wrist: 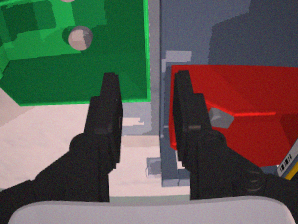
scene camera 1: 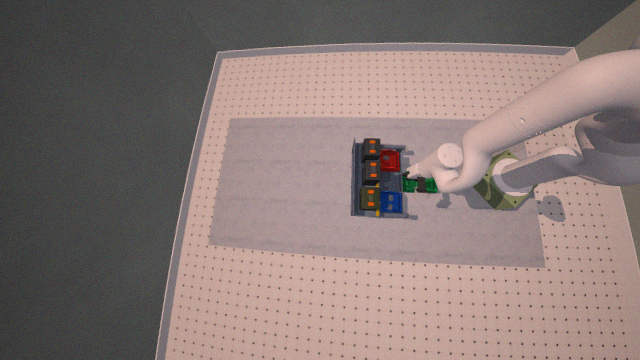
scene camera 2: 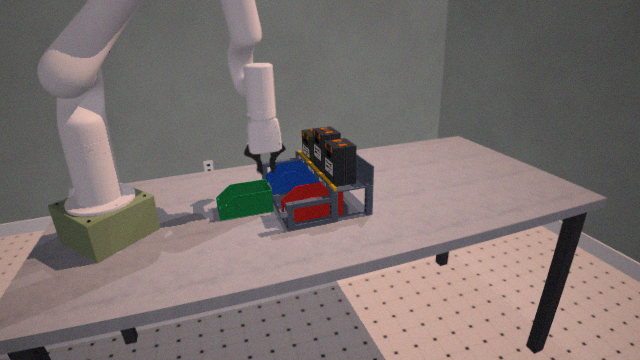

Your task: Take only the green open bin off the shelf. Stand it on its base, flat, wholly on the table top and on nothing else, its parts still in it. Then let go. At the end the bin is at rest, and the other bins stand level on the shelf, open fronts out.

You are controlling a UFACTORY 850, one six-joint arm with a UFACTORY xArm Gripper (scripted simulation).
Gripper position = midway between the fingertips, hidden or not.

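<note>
My own gripper (scene camera 2: 266,172) (wrist: 147,91) is visible to me from the scene and from the wrist, and so is a green open bin (scene camera 2: 238,200) (wrist: 48,71). There is a blue bin (scene camera 2: 295,173) too, though in the wrist view it is out of frame. I also see a red bin (scene camera 2: 313,190).
</note>
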